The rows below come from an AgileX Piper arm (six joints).
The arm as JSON. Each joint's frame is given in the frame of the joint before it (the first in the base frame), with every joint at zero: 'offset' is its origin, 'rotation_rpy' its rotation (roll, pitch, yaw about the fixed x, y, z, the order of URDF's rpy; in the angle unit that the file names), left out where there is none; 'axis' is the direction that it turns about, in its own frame. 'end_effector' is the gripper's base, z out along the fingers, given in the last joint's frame.
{
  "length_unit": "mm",
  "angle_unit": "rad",
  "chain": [
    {
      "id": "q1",
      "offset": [
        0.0,
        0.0,
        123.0
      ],
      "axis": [
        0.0,
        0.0,
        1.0
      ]
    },
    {
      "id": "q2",
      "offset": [
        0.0,
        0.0,
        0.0
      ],
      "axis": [
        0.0,
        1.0,
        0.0
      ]
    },
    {
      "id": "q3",
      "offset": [
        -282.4,
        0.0,
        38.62
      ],
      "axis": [
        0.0,
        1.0,
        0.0
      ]
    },
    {
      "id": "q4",
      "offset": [
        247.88,
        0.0,
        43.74
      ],
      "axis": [
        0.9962,
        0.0,
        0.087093
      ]
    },
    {
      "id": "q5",
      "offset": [
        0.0,
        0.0,
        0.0
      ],
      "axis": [
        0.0,
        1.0,
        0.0
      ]
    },
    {
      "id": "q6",
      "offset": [
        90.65,
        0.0,
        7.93
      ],
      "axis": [
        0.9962,
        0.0,
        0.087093
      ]
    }
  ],
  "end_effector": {
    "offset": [
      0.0,
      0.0,
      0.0
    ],
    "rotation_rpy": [
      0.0,
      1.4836,
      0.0
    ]
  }
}
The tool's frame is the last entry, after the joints.
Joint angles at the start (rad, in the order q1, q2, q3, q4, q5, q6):
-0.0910, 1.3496, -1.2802, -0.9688, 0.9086, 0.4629
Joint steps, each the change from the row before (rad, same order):
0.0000, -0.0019, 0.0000, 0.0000, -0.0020, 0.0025
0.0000, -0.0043, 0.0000, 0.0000, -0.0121, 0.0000
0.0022, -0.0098, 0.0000, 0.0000, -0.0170, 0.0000
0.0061, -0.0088, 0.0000, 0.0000, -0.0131, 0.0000
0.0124, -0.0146, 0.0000, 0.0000, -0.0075, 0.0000
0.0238, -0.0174, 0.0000, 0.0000, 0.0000, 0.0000
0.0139, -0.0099, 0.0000, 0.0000, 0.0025, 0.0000
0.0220, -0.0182, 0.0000, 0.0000, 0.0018, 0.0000
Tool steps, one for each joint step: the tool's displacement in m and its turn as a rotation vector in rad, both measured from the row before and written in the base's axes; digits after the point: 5 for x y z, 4 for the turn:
-0.00036, 0.00013, 0.00060, 0.0011, -0.0048, 0.0006
-0.00026, 0.00059, 0.00162, -0.0012, -0.0111, 0.0100
-0.00125, 0.00154, 0.00334, -0.0021, -0.0193, 0.0162
-0.00100, 0.00243, 0.00293, -0.0018, -0.0161, 0.0169
-0.00260, 0.00401, 0.00432, -0.0017, -0.0188, 0.0186
-0.00324, 0.00669, 0.00475, -0.0010, -0.0174, 0.0238
-0.00210, 0.00370, 0.00256, -0.0002, -0.0085, 0.0118
-0.00408, 0.00582, 0.00474, -0.0002, -0.0172, 0.0205

